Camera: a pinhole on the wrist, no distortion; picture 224 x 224 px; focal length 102.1 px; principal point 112.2 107.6 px. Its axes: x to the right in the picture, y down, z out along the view. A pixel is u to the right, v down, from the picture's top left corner.
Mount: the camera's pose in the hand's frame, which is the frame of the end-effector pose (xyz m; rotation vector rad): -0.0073 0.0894 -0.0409 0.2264 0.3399 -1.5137
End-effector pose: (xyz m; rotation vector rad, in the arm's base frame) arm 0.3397 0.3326 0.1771 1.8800 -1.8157 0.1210
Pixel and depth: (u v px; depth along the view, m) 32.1 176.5 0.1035
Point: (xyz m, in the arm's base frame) 0.1975 0.2413 0.1760
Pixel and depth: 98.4 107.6 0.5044
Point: 0.2368 0.1137 -0.2087
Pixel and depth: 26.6 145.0 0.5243
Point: -0.1179 -0.0999 -0.1474
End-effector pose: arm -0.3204 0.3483 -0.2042 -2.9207 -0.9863 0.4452
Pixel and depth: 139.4 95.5 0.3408
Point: -0.4725 0.4150 -0.4226
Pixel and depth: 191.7 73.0 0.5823
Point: -0.8546 0.6761 -0.4410
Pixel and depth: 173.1 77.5 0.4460
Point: -0.6647 0.5295 -0.4184
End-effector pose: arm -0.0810 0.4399 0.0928 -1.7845 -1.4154 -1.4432
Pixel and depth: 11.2 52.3 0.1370
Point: 0.1329 0.4607 0.0173
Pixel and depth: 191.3 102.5 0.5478
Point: -0.3861 0.9003 -0.1307
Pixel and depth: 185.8 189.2 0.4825
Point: -0.3384 0.9816 0.2837
